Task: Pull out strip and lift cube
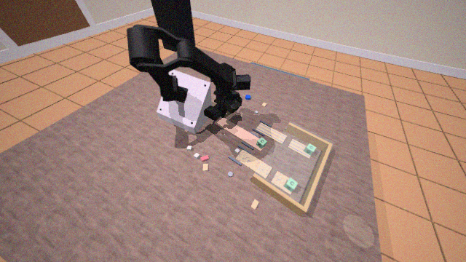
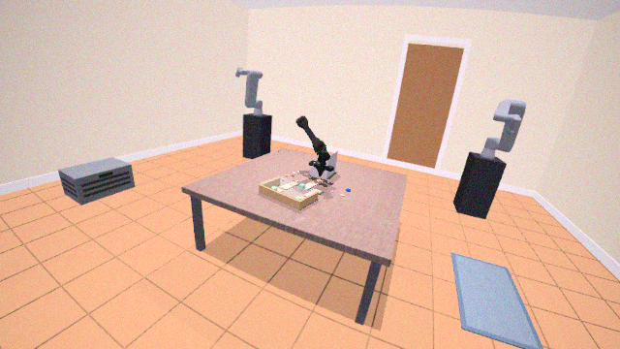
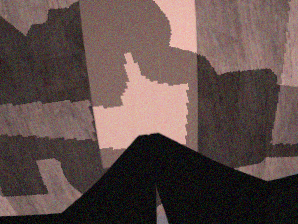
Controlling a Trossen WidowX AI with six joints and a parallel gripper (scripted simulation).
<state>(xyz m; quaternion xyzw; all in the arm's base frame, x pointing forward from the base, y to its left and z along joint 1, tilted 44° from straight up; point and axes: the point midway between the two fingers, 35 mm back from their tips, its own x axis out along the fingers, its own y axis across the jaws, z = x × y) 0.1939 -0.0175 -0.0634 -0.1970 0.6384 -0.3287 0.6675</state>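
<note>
Now: the tan strip 21 cm ahead of my gripper tip, 15 cm to the right of it and 3 cm below it. From my gripper tip the other things lie so: tan chip (26 cm ahead, 29 cm to the right, 3 cm below); then blue disc (4 cm ahead, 23 cm to the left, 3 cm below).
</note>
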